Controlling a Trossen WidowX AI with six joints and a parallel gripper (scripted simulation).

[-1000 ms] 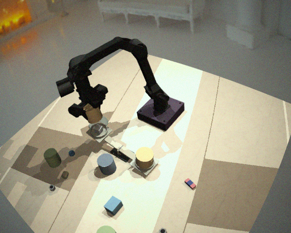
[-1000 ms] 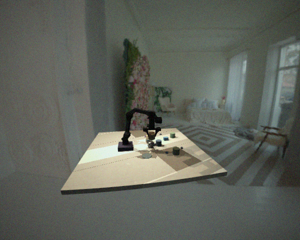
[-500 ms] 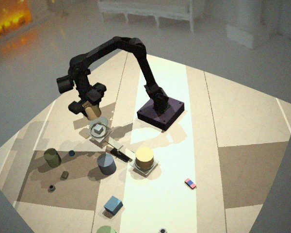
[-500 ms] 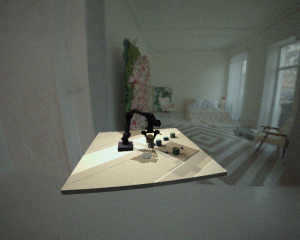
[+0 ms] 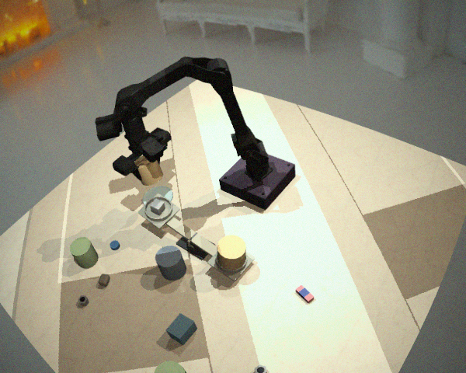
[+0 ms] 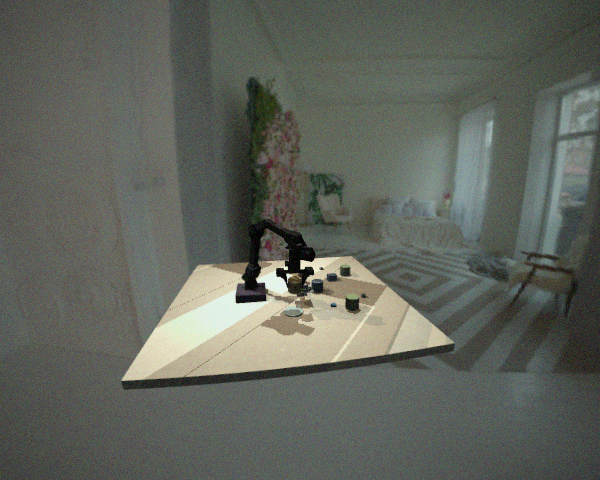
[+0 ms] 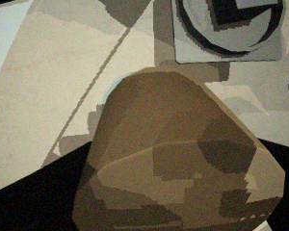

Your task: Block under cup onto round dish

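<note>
Right now the grey block is 90 mm to the left of my gripper tip, 50 mm ahead of it and 40 mm below it. The rest, counted from my gripper tip: blue disc (210 mm ahead, 120 mm below, 30 mm to the left); blue cylinder (220 mm to the left, 130 mm ahead, 90 mm below); round dish (130 mm below, 20 mm to the right, 10 mm behind).
</note>
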